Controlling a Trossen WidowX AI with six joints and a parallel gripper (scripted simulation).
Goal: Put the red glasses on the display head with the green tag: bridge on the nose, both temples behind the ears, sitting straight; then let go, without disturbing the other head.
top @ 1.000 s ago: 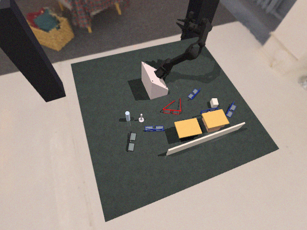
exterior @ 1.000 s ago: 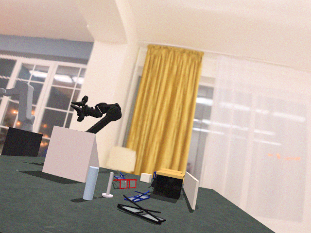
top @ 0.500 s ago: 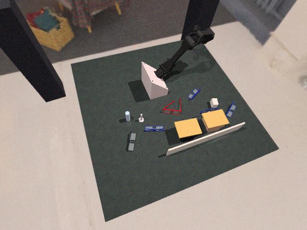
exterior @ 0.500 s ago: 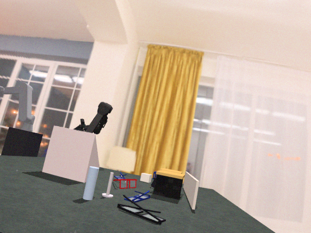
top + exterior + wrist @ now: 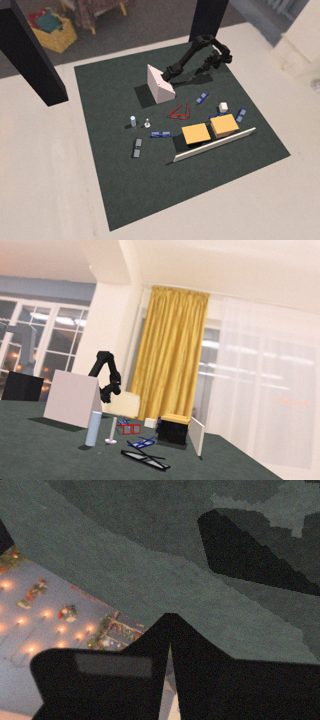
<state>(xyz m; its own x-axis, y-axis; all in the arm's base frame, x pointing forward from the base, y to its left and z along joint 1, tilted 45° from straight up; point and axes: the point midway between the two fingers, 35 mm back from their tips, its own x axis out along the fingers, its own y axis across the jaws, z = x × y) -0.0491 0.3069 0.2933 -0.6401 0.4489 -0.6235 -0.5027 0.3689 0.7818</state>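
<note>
Right now my gripper tip is 44 cm short of the white cube, 8 cm to the left of it and 5 cm above it. Round my gripper tip: white peg (67 cm to the right, 35 cm ahead, 5 cm below); then pale blue cylinder (76 cm to the right, 31 cm ahead, 3 cm below); then long white board (68 cm ahead, 32 cm to the right, 2 cm below).
</note>
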